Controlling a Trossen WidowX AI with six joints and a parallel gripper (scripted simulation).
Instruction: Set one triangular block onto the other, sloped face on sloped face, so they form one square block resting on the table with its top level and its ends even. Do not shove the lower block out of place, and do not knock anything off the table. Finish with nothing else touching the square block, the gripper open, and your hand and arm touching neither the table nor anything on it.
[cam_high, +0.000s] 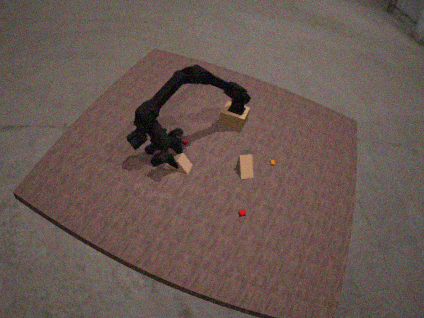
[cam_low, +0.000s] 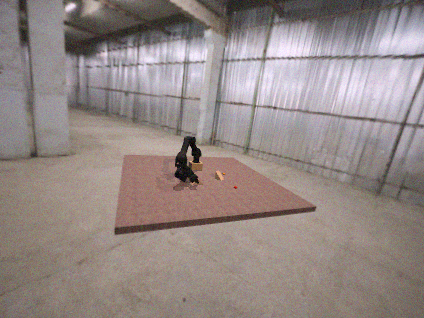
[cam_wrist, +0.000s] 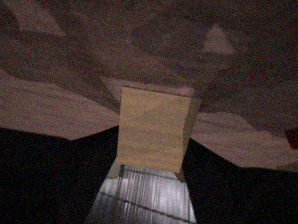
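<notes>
My gripper tip is 12 cm past the small red piece, 4 cm to the left of it and 1 cm above it. From my gripper tip the other things lie so: orange cube: 21 cm behind, 31 cm to the left, 1 cm below; tan triangular block: 1 cm above.
</notes>
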